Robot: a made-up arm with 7 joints.
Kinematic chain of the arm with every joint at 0, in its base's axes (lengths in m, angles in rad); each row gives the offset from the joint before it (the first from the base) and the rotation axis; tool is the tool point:
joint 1: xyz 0 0 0.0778 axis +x
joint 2: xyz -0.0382 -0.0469 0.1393 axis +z
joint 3: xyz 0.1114 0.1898 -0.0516 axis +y
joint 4: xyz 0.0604 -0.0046 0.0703 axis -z
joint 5: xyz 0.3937 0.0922 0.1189 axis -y
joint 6: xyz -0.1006 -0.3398 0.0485 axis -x
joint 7: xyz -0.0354 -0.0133 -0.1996 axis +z
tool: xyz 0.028 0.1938 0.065
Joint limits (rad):
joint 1: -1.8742..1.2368
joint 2: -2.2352..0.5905
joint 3: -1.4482..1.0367
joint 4: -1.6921..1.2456
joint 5: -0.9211..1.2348
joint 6: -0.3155..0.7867
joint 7: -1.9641..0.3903
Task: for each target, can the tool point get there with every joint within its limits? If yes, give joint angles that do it. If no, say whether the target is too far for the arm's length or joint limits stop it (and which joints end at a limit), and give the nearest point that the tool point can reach.
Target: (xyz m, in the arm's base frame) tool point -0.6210 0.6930 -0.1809
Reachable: no: joint limits stop it (at a limit: joint 2, joint 3, joint 4, joint 5) | nearest point -0.4793 0.6318 -0.1581 | short by 0.156 m
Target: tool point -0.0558 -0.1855 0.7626
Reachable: yes | joints -0.5794 -1.9334 -0.6352 -0.2813 -0.0129 -0.0050 -0.8475
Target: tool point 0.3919 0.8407 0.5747
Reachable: no: joint limits stop it (at a limit: joint 1, joint 6, joint 7) | nearest point 0.3409 0.7342 0.5237 | short by 0.129 m
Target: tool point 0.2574 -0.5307 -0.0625
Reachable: yes | joints -0.0449 -1.6837 0.7753 -0.7732 0.2105 0.3015 -0.2687
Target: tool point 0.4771 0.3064 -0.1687
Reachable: yes | joints -1.3781 -0.3859 -0.3767 -1.3693 -0.0448 0.2972 -0.4886
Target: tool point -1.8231 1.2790 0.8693
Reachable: no: too far | nearest point -0.5266 0.5118 0.4822 | short by 1.555 m
